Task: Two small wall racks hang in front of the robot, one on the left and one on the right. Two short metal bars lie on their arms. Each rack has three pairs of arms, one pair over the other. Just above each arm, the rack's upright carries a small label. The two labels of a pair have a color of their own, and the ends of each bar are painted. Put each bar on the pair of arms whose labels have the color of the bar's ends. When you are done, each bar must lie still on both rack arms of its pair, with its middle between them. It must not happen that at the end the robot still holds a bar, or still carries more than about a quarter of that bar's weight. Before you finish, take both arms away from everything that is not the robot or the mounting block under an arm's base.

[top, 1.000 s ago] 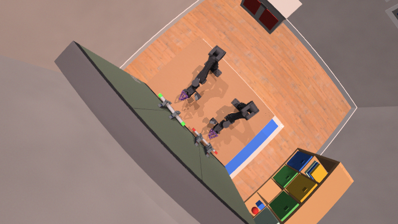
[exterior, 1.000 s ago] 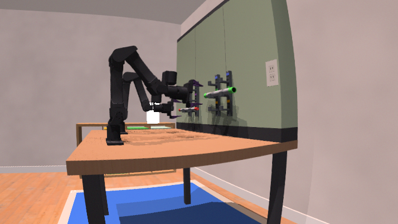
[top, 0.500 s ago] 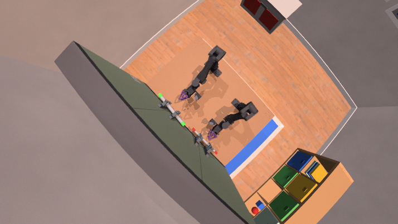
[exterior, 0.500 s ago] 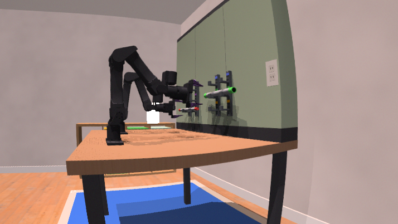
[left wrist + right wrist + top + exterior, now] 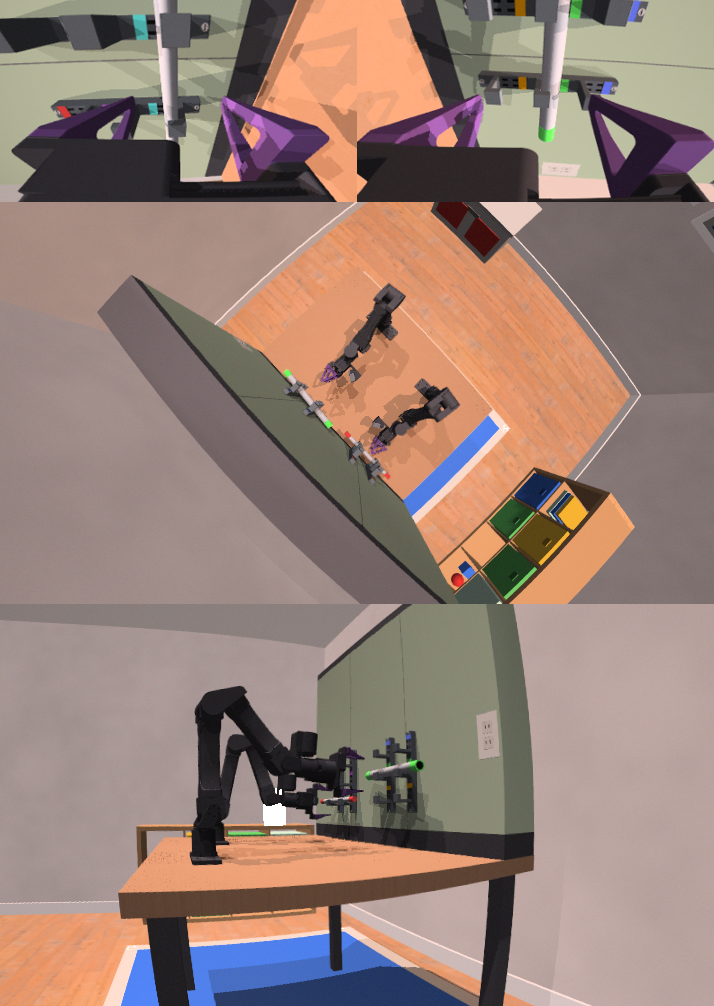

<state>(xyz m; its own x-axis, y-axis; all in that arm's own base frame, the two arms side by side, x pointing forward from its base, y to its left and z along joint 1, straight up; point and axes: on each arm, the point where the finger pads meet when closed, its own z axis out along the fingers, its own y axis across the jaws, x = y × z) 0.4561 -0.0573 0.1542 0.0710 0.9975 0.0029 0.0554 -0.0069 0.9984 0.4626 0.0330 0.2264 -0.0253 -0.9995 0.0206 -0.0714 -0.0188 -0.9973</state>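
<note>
My left gripper is now 3 cm short of the red-ended bar, 1 cm to the right of it and 1 cm below it. From my left hand the other things lie so: black strip: 12 cm ahead, 21 cm to the right, 12 cm below; green wall panel: 18 cm ahead, 20 cm to the right, 27 cm above; green-ended bar: 10 cm ahead, 39 cm to the right, 9 cm above.
</note>
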